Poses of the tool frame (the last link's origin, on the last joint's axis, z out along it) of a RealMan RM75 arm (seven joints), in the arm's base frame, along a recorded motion.
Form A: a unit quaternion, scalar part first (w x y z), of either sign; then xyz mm.
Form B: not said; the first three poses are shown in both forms.
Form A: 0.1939 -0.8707 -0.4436 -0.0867 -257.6 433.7 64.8
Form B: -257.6 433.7 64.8 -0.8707 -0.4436 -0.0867 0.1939
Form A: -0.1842 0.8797 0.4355 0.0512 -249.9 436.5 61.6
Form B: -249.9 436.5 61.6 -0.8797 -0.4355 -0.0512 0.1842
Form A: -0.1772 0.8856 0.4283 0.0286 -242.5 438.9 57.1
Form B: -242.5 438.9 57.1 -0.8856 -0.4283 -0.0286 0.1772
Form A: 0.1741 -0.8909 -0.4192 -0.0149 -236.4 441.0 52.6
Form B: -236.4 441.0 52.6 -0.8909 -0.4192 -0.0149 0.1741
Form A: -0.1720 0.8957 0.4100 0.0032 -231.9 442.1 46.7
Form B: -231.9 442.1 46.7 -0.8957 -0.4100 -0.0032 0.1720
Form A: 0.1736 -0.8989 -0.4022 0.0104 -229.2 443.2 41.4
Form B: -229.2 443.2 41.4 -0.8989 -0.4022 0.0104 0.1736
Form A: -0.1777 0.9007 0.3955 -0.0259 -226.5 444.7 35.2
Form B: -226.5 444.7 35.2 -0.9007 -0.3955 0.0259 0.1777
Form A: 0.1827 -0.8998 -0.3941 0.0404 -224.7 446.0 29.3
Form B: -224.7 446.0 29.3 -0.8998 -0.3941 0.0404 0.1827
